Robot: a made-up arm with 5 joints.
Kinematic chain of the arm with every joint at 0, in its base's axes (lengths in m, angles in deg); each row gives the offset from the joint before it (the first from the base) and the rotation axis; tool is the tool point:
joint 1: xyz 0 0 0.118 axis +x
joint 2: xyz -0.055 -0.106 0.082 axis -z
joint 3: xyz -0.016 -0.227 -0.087 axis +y
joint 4: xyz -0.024 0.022 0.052 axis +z
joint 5: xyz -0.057 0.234 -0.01 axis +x
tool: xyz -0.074 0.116 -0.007
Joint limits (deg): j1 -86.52..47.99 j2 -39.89..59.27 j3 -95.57..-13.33 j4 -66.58..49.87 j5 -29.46..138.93
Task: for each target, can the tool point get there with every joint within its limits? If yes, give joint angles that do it. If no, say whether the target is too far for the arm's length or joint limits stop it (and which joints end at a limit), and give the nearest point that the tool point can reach.
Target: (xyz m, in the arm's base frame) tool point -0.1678 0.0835 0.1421
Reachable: yes | joints -69.38 -32.39 -44.17 -32.49 21.96
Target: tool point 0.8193 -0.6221 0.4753
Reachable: no: too far | nearest point 0.1305 -0.2101 0.2387 | short by 0.837 m
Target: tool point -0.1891 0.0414 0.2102
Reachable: yes | joints -64.61 18.05 -76.58 -57.81 126.29
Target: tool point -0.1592 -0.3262 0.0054
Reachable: yes | joints -49.28 -16.98 -77.63 34.09 -7.34
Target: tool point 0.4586 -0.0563 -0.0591
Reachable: no: joint limits stop it (at a limit: joint 1, joint 3, joint 4) | nearest point 0.1597 -0.1094 0.0382 | short by 0.319 m
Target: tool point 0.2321 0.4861 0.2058
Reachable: no: joint limits stop it (at a limit: joint 1, joint 4) | nearest point 0.0628 0.2095 0.2173 | short by 0.324 m
